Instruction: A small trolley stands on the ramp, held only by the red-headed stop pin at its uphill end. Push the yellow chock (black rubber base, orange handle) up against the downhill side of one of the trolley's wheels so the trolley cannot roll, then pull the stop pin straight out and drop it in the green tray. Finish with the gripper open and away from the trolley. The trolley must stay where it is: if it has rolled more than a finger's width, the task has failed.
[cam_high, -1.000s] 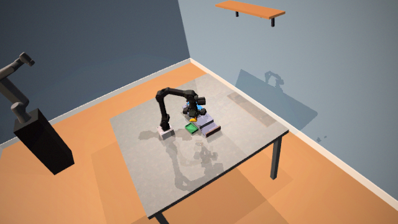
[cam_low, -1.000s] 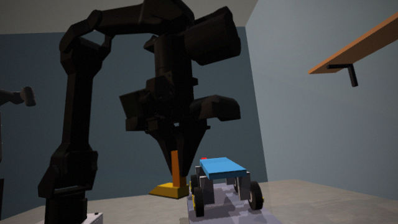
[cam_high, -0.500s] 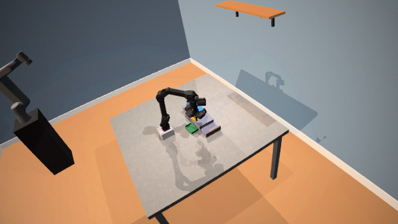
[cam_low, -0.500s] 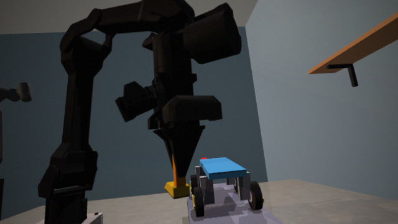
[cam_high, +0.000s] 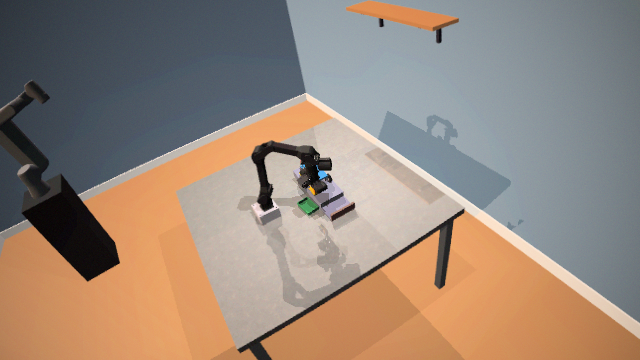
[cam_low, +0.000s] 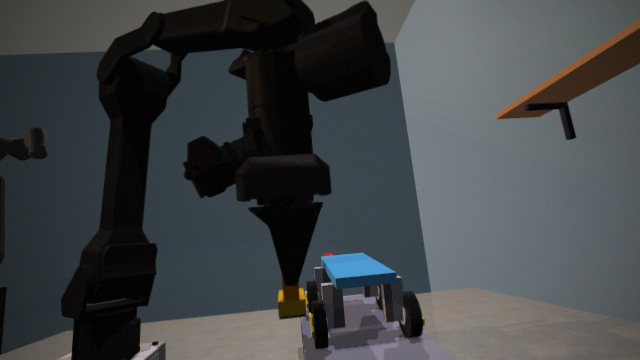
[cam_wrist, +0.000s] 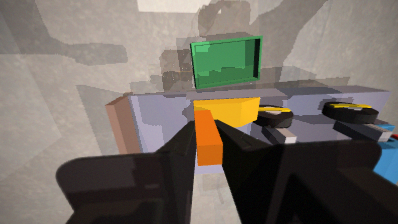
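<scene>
Now: gripper tip 90 mm short of the red-headed stop pin, 270 mm to the right of it and 20 mm above it. The rest, counted from my gripper tip: dark stop bar 70 mm ahead, 120 mm to the right, 120 mm below; then yellow chock 20 mm to the left, 10 mm below; then blue-topped trolley 100 mm ahead, 160 mm to the left, 40 mm below.
</scene>
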